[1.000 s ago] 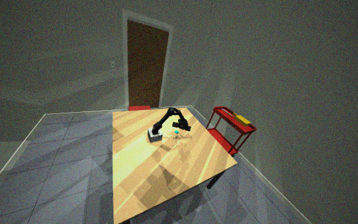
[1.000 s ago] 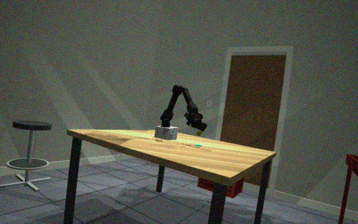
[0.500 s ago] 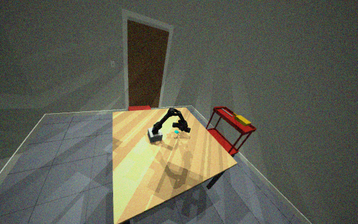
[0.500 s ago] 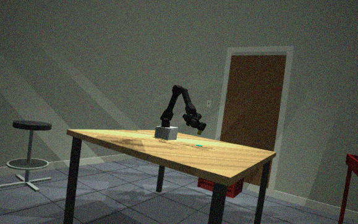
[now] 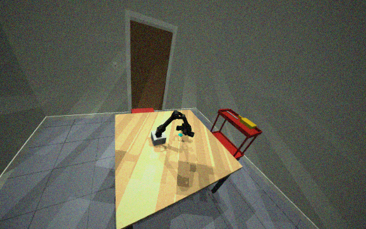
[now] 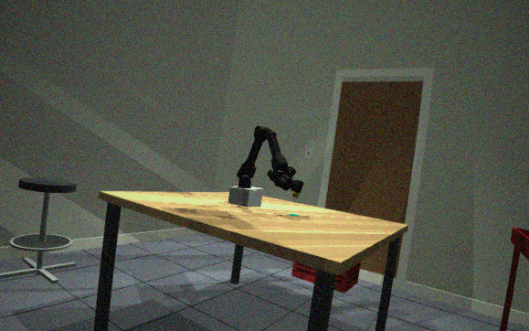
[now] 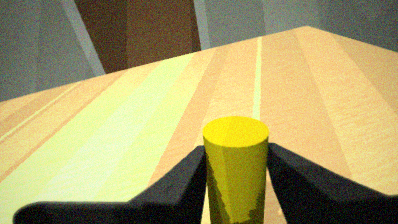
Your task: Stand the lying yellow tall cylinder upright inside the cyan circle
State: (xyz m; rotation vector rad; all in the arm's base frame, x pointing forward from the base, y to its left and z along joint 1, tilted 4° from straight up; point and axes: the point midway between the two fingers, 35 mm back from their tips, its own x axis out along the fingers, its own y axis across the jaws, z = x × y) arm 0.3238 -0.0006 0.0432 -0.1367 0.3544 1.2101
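Now: gripper tip 1 cm to the left of the cyan circle and 15 cm above it. From my gripper tip the other things lie so: yellow tall cylinder 2 cm below.
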